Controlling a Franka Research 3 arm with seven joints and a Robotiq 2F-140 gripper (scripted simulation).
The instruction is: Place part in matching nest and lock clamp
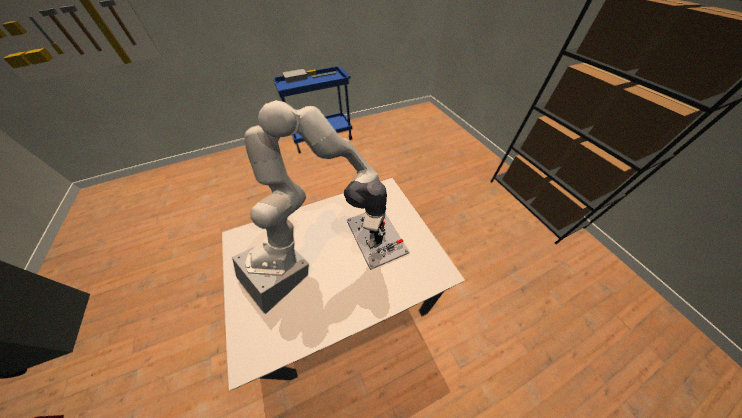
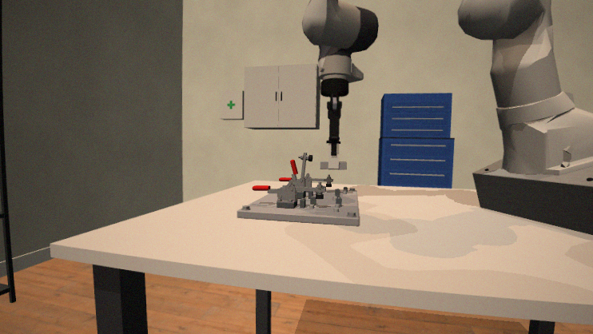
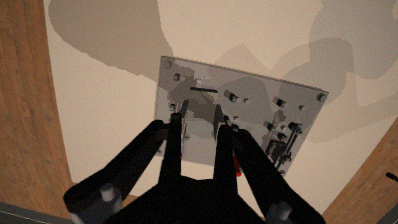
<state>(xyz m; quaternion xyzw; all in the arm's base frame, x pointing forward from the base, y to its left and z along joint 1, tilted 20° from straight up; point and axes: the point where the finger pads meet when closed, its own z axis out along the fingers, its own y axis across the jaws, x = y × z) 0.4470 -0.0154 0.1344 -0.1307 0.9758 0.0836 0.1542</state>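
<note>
My hand is 3 cm short of the grey fixture plate, 9 cm to the right of it and 11 cm above it. The rest, counted from my hand: grey block part: 3 cm below.
</note>
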